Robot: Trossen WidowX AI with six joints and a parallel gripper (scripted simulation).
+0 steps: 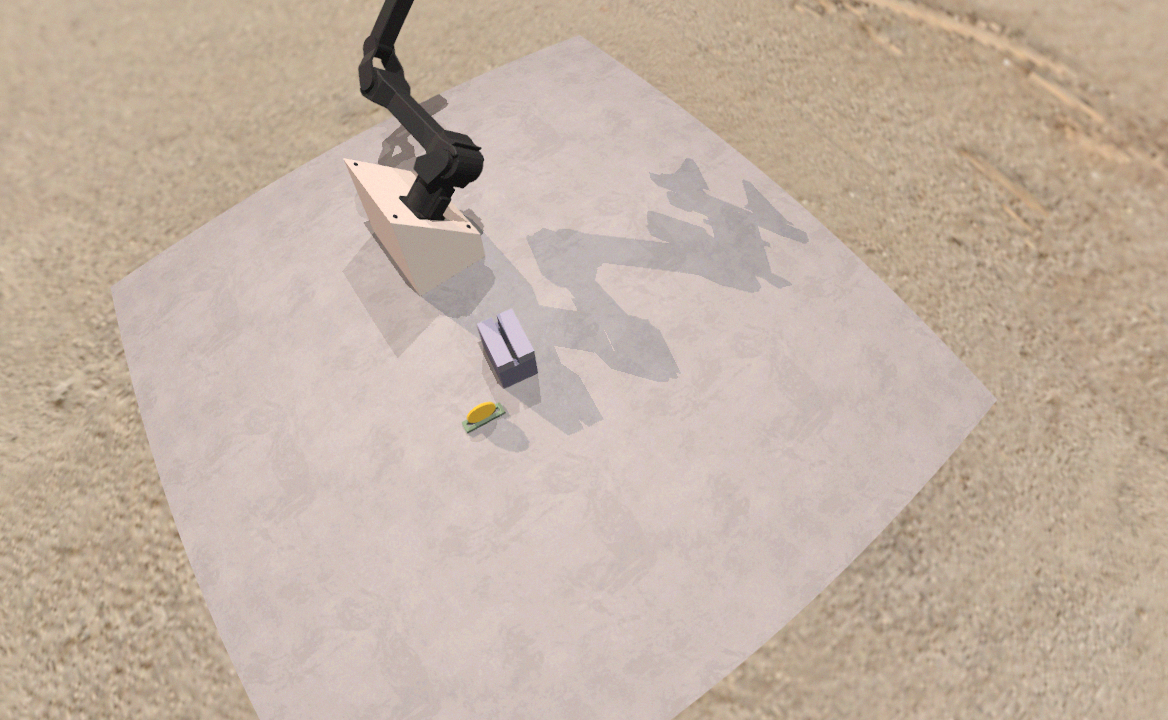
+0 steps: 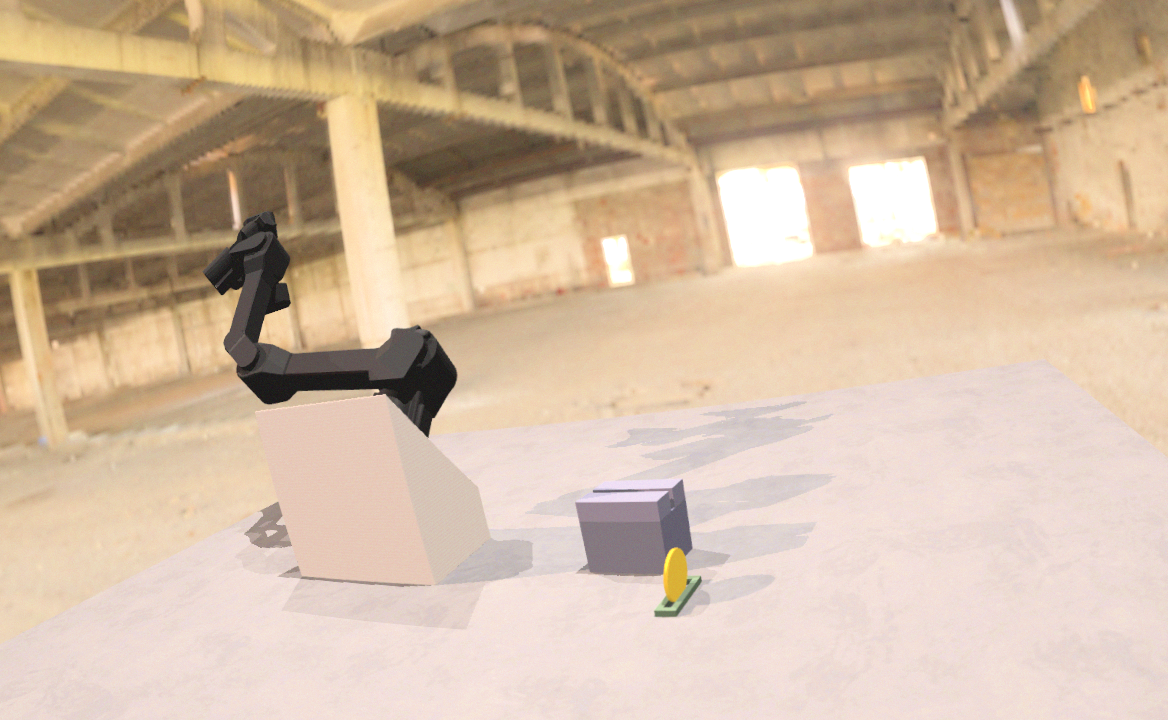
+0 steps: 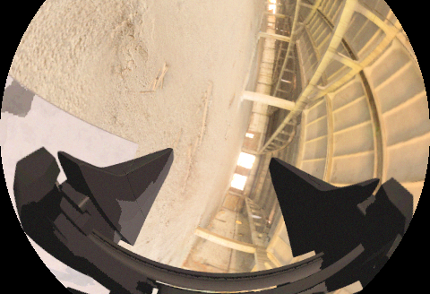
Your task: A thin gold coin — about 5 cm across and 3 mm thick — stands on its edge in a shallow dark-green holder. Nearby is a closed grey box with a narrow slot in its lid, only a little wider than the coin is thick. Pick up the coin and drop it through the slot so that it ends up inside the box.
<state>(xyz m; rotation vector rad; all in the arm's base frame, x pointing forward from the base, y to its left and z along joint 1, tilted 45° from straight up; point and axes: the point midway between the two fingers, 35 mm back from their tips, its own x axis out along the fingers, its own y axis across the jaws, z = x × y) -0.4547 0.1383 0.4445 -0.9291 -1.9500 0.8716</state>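
Right now the coin is 76 cm ahead of my gripper tip, 57 cm to the right of it and 36 cm below it.
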